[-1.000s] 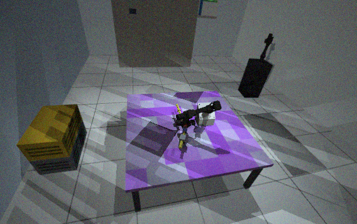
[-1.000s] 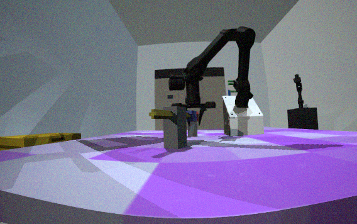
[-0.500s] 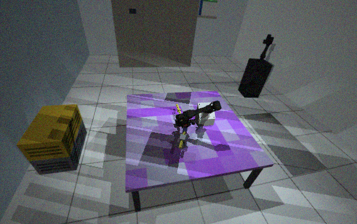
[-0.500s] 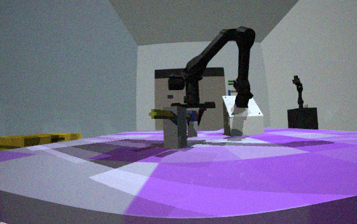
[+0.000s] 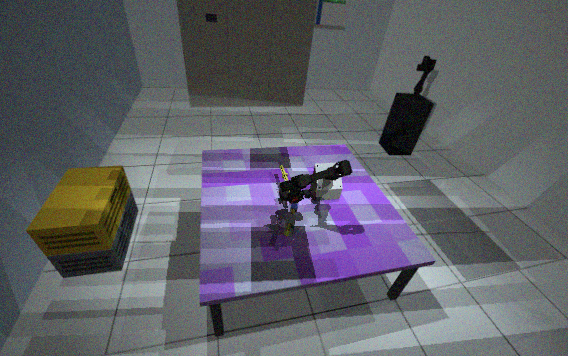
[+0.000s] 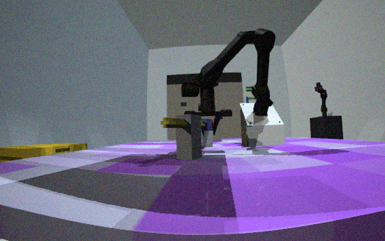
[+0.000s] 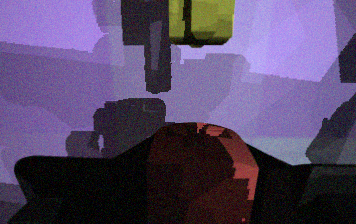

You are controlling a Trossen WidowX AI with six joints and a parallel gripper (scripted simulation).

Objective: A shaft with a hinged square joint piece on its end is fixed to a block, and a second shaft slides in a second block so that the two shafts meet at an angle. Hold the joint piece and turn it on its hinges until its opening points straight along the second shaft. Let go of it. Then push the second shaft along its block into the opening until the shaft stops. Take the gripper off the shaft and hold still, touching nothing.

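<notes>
Now: gripper tip 1 cm to the right of the red joint piece and 4 cm below it.
</notes>
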